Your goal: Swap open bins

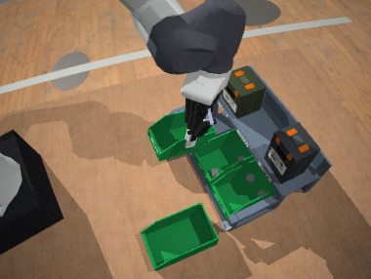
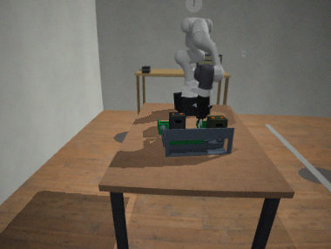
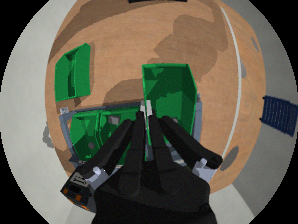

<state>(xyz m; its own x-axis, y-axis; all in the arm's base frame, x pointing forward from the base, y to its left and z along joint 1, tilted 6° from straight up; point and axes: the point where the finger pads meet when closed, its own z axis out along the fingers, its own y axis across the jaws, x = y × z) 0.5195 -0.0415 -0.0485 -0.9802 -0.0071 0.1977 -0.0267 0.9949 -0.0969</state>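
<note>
My hand is 18 cm short of the olive box, 5 cm to the right of it and 5 cm below it. Also, from my hand: dark box 19 cm ahead, 18 cm to the right, 6 cm above.
</note>
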